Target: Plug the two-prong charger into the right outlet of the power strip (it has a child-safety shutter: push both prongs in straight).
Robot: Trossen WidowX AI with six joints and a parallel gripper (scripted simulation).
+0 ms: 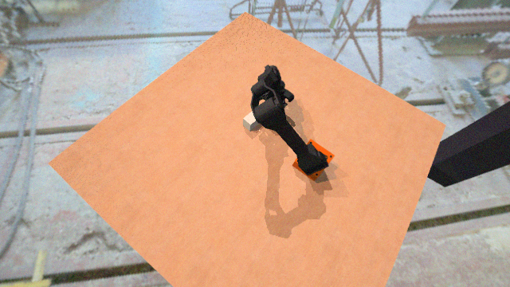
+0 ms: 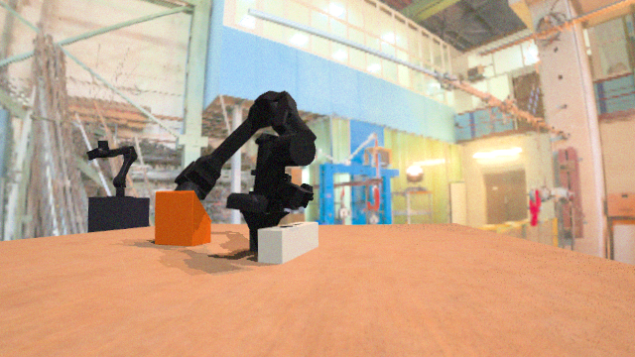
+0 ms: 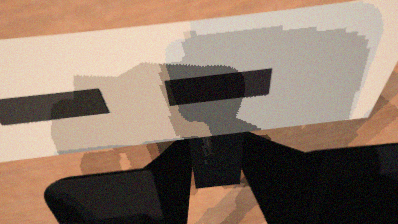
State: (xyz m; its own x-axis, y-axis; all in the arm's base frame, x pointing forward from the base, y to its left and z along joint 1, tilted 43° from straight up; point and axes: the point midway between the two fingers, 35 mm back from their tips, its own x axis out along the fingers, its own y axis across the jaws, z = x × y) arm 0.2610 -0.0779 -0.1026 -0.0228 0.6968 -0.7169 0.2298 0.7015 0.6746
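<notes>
My gripper tip is now 2 cm short of the two-prong charger and 1 cm below it.
</notes>
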